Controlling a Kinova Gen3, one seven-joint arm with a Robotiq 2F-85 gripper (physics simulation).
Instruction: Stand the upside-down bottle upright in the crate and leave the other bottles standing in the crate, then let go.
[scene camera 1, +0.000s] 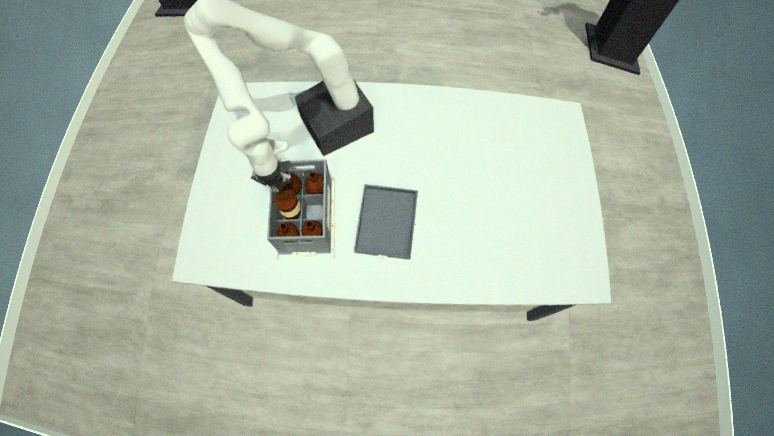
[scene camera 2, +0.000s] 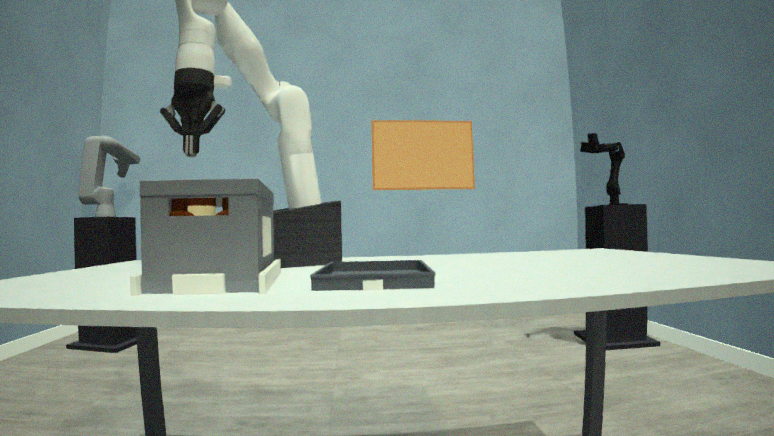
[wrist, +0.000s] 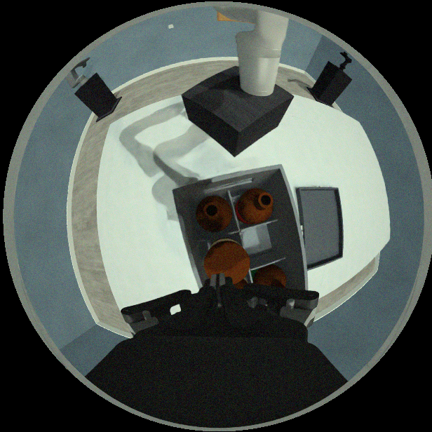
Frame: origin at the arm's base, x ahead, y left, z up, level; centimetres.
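Where they show: gripper, fingertip midpoint: (scene camera 1: 277, 189) (scene camera 2: 190, 156); arm's base, link origin: (scene camera 1: 346, 99) (scene camera 2: 305, 206).
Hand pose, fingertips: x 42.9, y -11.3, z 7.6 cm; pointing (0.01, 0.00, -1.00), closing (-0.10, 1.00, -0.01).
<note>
Things, the pixels of their top centre, and the offset from my fingertips.
- grey crate, top centre: (scene camera 2: 217, 187) (scene camera 1: 296, 197) dx -0.8, dy +5.1, dz -6.0 cm
- upside-down brown bottle, top centre: (scene camera 2: 196, 194) (scene camera 1: 285, 199) dx +0.0, dy +1.2, dz -7.2 cm
- shallow dark tray, top centre: (scene camera 2: 374, 266) (scene camera 1: 386, 219) dx -4.5, dy +33.7, dz -21.0 cm
The grey crate (scene camera 1: 303, 246) (scene camera 2: 200, 246) (wrist: 291, 215) stands on the left of the table. The upside-down brown bottle (scene camera 1: 287, 200) (wrist: 226, 261) is in its left middle compartment, flat base up, with a cream label. Upright bottles stand in the corner compartments: back right (scene camera 1: 314, 184) (wrist: 254, 206), back left (scene camera 1: 294, 183) (wrist: 214, 214), front right (scene camera 1: 311, 228) (wrist: 270, 276) and front left (scene camera 1: 287, 230). The right middle compartment is empty. My gripper (scene camera 1: 284, 184) (scene camera 2: 190, 153) (wrist: 218, 281) is shut and empty, above the crate, fingers pointing down. The crate wall hides most of the bottles in scene camera 2.
A shallow dark tray (scene camera 1: 385, 222) (scene camera 2: 335, 281) (wrist: 321, 230) lies right of the crate. The black arm base (scene camera 1: 338, 127) (scene camera 2: 308, 235) (wrist: 235, 110) stands behind them. Cream strips (scene camera 1: 333, 216) (scene camera 2: 198, 283) line the crate's foot. The crate's walls and dividers surround the bottles.
</note>
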